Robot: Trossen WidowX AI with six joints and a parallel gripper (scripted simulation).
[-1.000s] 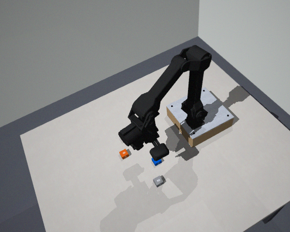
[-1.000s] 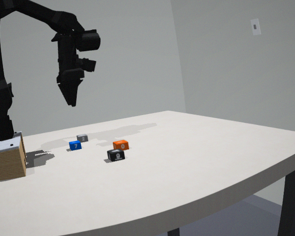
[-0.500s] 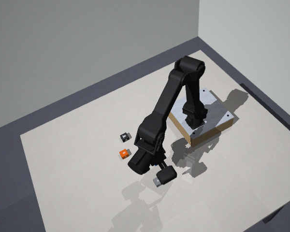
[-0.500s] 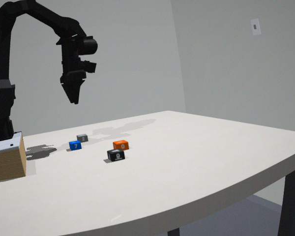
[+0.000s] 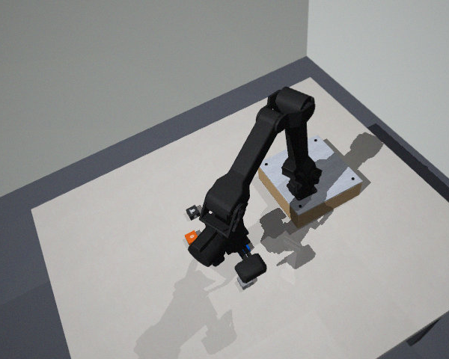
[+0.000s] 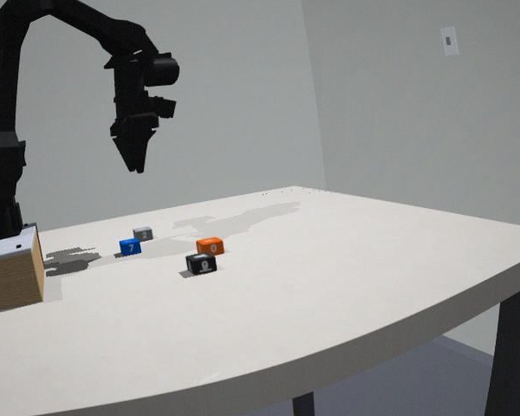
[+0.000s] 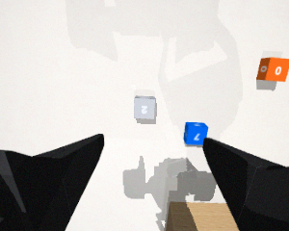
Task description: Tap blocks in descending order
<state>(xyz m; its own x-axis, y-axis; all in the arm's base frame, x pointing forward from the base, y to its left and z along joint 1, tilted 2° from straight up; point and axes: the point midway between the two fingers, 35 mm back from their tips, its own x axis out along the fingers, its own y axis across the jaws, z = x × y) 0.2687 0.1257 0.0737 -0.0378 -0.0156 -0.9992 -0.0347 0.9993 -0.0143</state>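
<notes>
Right now my gripper tip is 30 mm short of the black block marked 9, 260 mm to the left of it and 110 mm above it. From my gripper tip the other things lie so: blue block marked 7 (40 mm behind, 80 mm to the right, 110 mm below); then grey block marked 2 (10 mm to the left, 110 mm below); then orange block marked 0 (70 mm ahead, 180 mm to the right, 110 mm below).
</notes>
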